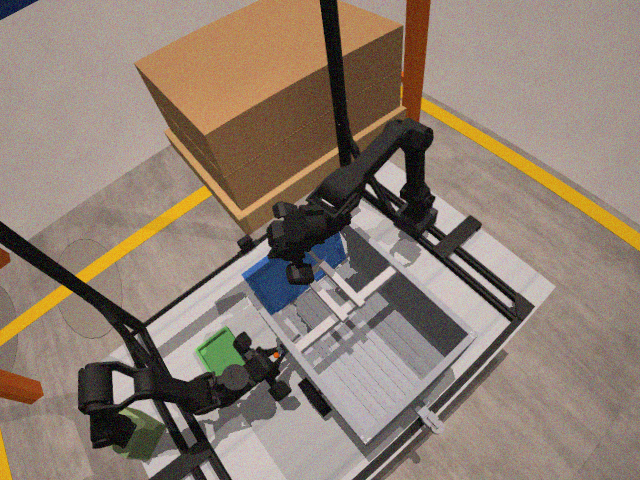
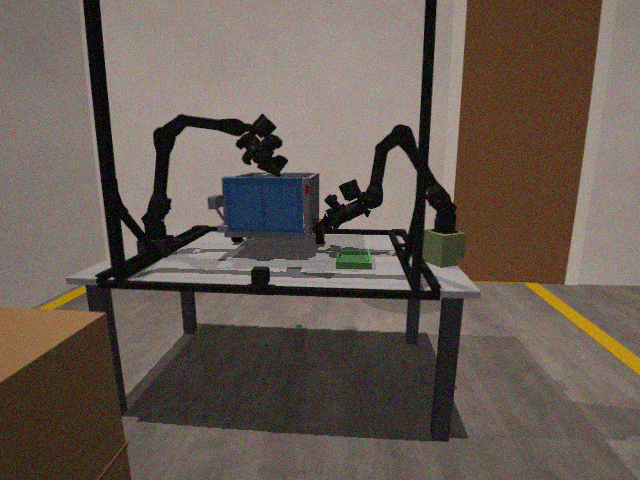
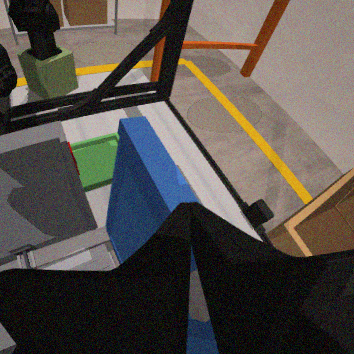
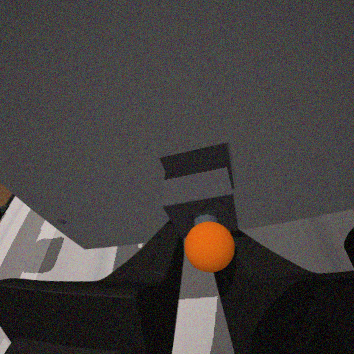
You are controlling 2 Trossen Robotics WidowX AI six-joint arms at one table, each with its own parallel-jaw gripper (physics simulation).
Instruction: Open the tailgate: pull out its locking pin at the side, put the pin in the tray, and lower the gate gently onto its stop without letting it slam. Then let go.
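The blue tailgate (image 1: 270,281) (image 2: 263,205) (image 3: 140,182) stands upright at the end of the grey truck bed (image 1: 385,333) (image 2: 311,200). My left gripper (image 1: 300,273) (image 2: 277,167) (image 3: 187,210) is shut and empty, its tips at the gate's top edge. The locking pin's orange knob (image 4: 209,246) (image 1: 275,354) sticks out of a dark bracket on the bed's side. My right gripper (image 4: 194,221) (image 1: 277,358) (image 2: 320,228) is shut on that knob. The green tray (image 1: 215,352) (image 2: 353,259) (image 3: 93,161) lies on the table just beside the right gripper.
A green block (image 1: 142,433) (image 2: 444,248) (image 3: 49,71) sits under the right arm's base at the table corner. Black frame posts (image 1: 334,71) (image 2: 99,143) rise around the table. A large cardboard box (image 1: 270,95) stands on the floor beyond the gate.
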